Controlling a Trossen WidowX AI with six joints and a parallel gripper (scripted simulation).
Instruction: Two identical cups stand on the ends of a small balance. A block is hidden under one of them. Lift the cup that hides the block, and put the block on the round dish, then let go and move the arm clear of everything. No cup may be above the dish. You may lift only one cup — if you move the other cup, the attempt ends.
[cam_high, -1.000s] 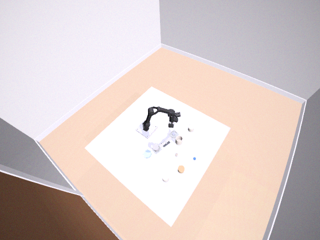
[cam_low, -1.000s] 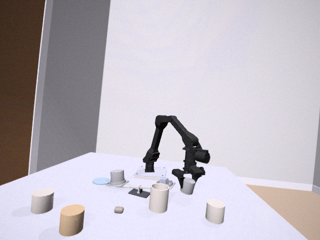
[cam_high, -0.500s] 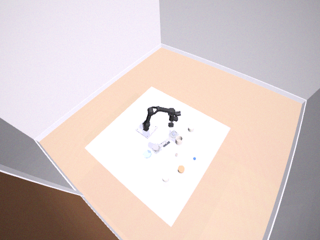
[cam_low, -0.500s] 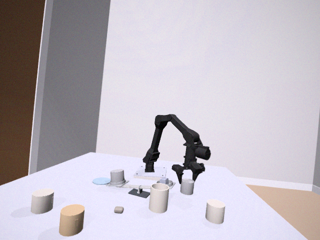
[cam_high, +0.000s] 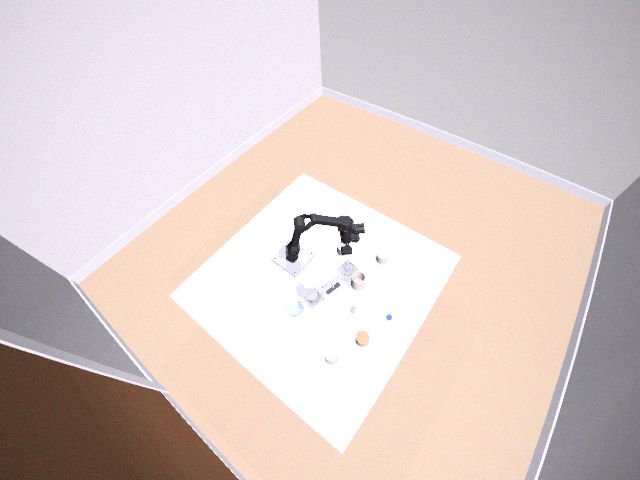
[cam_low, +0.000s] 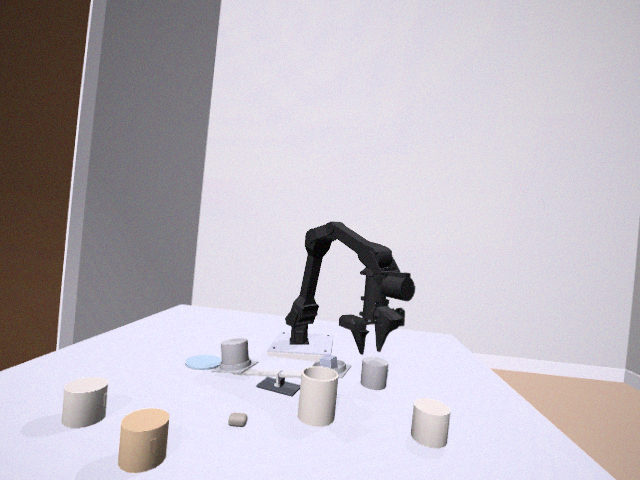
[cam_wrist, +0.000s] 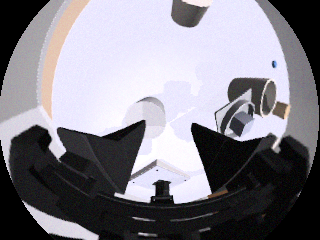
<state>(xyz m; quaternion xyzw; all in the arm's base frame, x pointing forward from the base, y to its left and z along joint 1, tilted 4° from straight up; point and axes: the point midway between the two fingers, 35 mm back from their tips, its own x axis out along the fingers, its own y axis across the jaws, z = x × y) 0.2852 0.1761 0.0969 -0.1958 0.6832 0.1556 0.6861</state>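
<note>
Right now the pale block is 70 mm ahead of my gripper tip, 120 mm to the right of it and 10 mm below it. Round my gripper tip: light blue round dish: 110 mm behind, 450 mm to the right, 90 mm below; then small lump: 190 mm ahead, 310 mm to the right, 80 mm below; then small blue ball: 390 mm ahead, 260 mm to the right, 90 mm below.
</note>
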